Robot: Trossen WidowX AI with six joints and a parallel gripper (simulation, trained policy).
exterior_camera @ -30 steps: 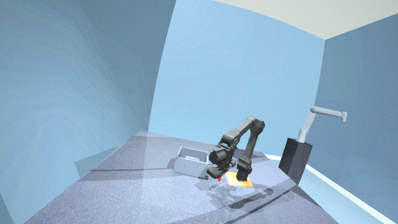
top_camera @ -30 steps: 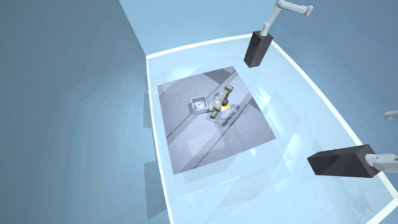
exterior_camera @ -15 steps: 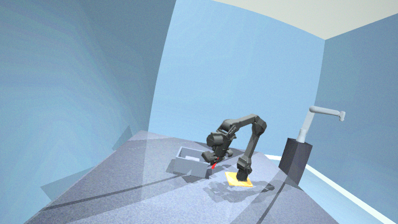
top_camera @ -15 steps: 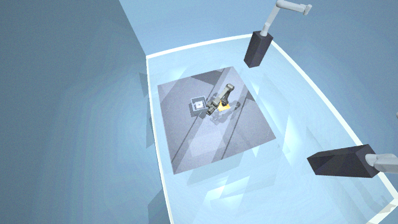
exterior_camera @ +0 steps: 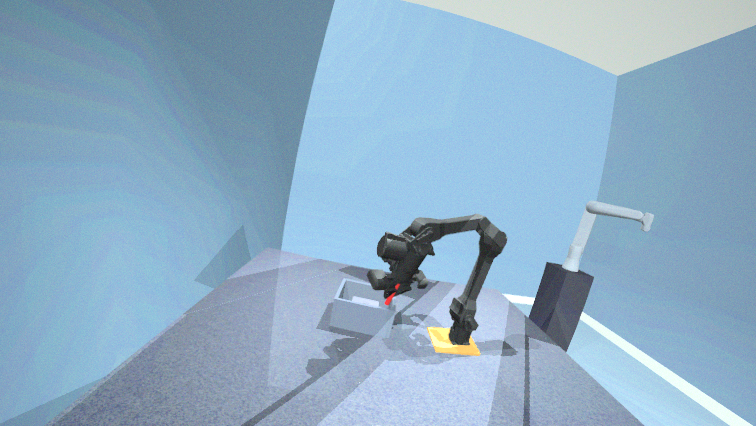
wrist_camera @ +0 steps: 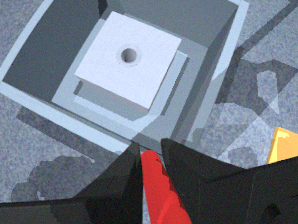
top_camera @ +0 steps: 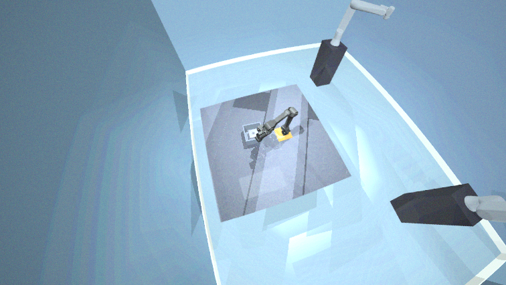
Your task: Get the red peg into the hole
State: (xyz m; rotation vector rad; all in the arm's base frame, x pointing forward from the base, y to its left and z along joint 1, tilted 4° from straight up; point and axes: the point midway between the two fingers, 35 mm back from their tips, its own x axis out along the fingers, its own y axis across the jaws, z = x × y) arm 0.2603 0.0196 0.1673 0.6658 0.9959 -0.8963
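Right now the plate is 80 mm to the right of my gripper tip, 80 mm below it and 50 mm ahead of it. From my gripper tip the other things lie so: grey box 100 mm below, 80 mm to the right, 50 mm ahead; red peg 20 mm to the left, 20 mm above, 10 mm behind.
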